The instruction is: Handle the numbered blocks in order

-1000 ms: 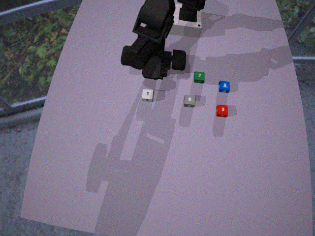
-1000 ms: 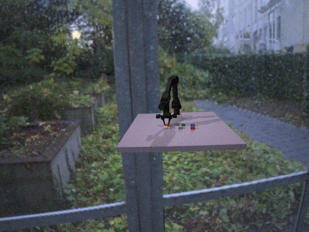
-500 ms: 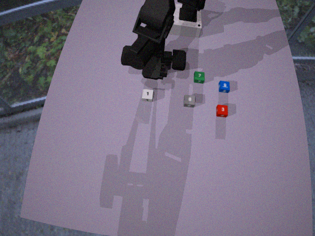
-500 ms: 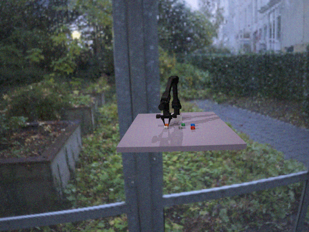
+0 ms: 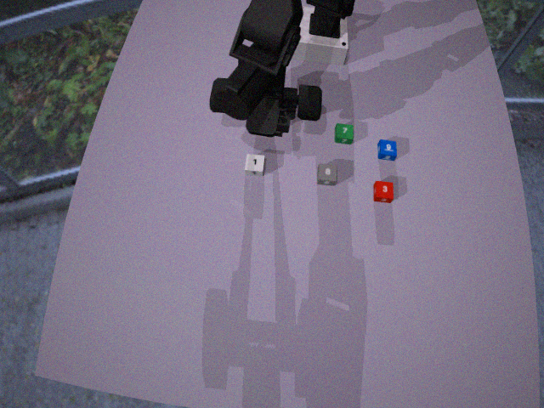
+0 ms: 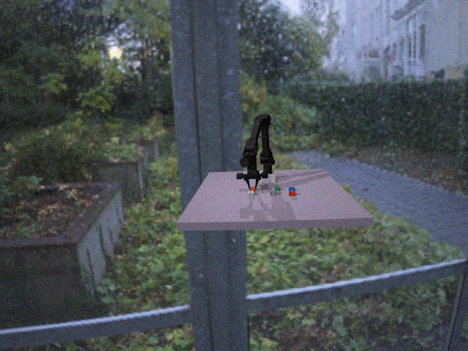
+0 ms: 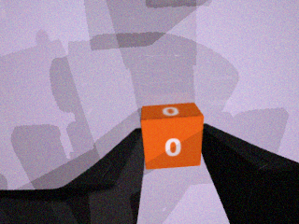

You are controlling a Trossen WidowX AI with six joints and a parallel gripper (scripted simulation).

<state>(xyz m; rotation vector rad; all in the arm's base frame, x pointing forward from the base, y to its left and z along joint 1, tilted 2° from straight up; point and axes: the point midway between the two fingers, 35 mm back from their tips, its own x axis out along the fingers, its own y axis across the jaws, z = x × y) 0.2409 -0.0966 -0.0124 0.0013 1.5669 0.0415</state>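
Now: the white 1 block 9 cm ahead of my gripper tip and 1 cm to the right of it. The rest, counted from my gripper tip: grey block: 12 cm to the left, 9 cm ahead; then orange block: right at my gripper tip; then green block: 15 cm to the left.
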